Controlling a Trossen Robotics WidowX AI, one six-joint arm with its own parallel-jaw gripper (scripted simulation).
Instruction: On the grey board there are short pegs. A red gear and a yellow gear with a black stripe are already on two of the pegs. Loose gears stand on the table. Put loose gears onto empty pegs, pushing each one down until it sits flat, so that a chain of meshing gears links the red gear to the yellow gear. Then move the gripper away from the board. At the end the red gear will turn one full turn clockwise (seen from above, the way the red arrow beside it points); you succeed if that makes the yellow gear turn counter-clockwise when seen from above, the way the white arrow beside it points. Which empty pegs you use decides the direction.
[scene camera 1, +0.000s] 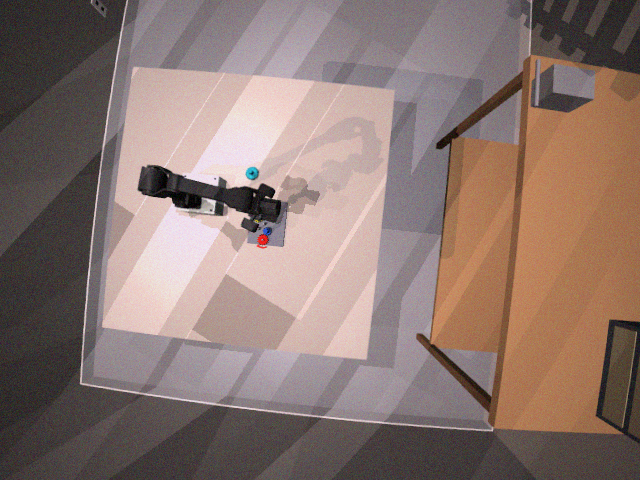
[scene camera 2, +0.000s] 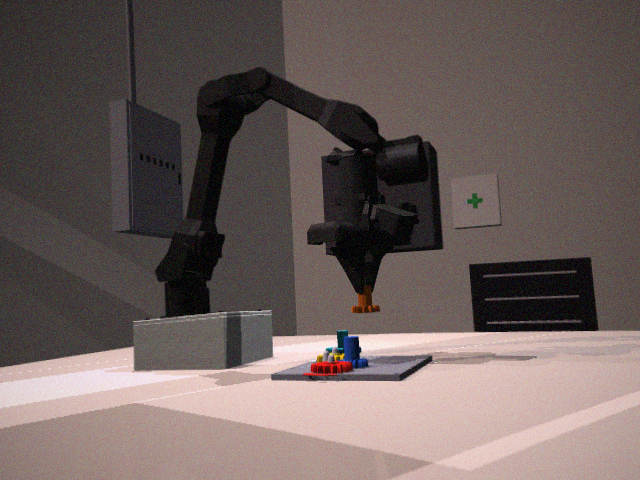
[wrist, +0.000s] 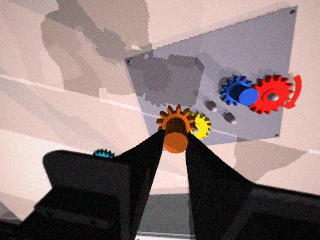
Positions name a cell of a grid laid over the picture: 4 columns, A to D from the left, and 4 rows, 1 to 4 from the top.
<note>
The gripper (scene camera 2: C3) holds an orange gear (wrist: C3). Also in view: a blue gear (wrist: C2) and a red gear (wrist: D2).
The gripper shows as well in the wrist view (wrist: C3).
</note>
